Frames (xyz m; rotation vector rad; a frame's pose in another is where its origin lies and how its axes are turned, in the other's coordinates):
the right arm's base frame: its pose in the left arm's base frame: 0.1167 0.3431 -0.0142 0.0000 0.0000 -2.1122
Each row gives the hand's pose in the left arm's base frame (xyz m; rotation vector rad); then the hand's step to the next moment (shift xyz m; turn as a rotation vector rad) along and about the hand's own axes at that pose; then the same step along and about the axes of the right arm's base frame.
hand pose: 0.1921 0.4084 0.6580 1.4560 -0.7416 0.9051
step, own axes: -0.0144 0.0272 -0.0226 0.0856 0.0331 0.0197
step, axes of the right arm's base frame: 0.0006 -0.0382 0.0008 0.0066 0.0223 0.0909
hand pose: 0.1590 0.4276 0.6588 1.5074 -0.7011 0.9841
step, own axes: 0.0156 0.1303 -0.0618 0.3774 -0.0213 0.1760
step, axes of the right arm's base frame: 0.0267 -0.1204 0.0763 -0.0045 0.2666 0.3205
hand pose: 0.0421 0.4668 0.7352 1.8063 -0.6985 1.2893
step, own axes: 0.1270 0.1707 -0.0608 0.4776 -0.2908 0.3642
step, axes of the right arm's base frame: 0.0972 -0.0871 0.1787 -0.1691 0.5680 0.3068
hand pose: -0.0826 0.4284 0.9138 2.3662 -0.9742 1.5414
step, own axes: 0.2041 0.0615 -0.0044 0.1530 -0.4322 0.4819
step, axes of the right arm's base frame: 0.1084 0.0805 0.1650 -0.3841 0.5430 0.0029
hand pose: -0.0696 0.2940 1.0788 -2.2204 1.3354 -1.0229
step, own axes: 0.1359 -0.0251 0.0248 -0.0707 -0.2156 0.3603
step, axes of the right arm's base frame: 0.0540 0.1182 0.0531 -0.3176 0.2475 -0.1385
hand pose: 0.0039 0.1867 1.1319 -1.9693 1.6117 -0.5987
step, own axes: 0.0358 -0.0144 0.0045 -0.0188 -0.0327 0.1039
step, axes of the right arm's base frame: 0.0171 0.0343 0.0062 -0.0751 0.0558 -0.0588
